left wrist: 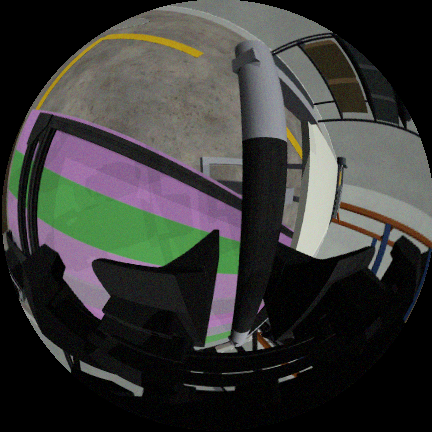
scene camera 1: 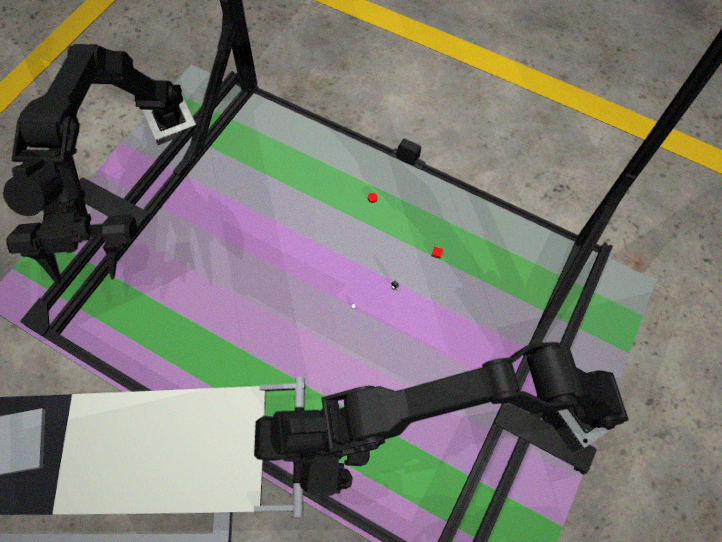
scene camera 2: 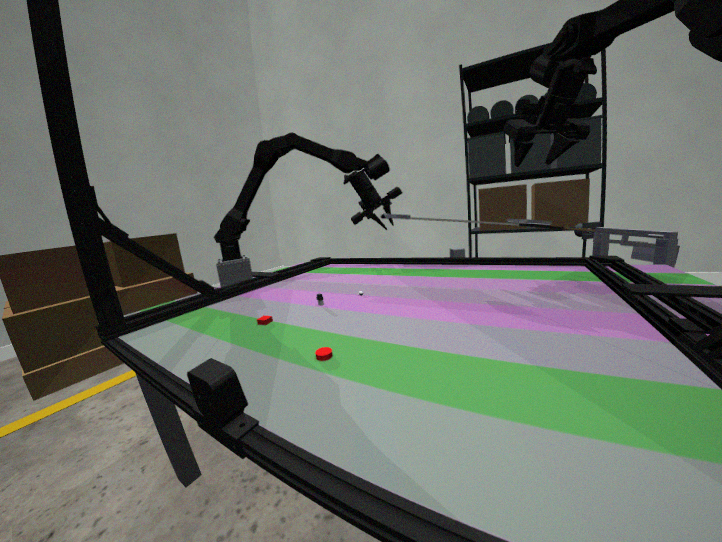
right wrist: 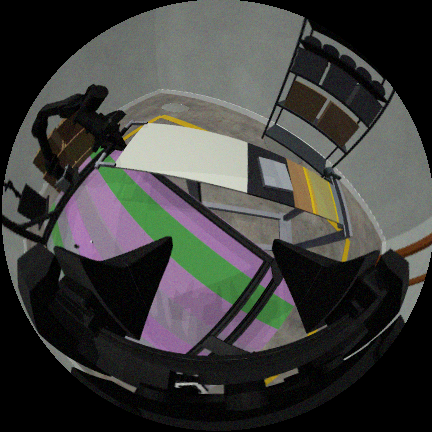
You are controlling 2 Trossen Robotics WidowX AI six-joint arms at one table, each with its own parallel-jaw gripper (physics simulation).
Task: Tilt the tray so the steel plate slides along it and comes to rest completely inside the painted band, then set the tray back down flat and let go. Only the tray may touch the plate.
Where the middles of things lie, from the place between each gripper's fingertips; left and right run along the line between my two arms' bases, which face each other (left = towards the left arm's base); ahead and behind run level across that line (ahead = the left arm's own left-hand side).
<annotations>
The grey steel plate point(scene camera 1: 29, 426) is 270 mm ahead of my right hand, 40 mm to the left of it and 150 mm below it.
The grey steel plate is 380 mm to the right of my left hand, 290 mm ahead of it and 20 mm below it.
</annotations>
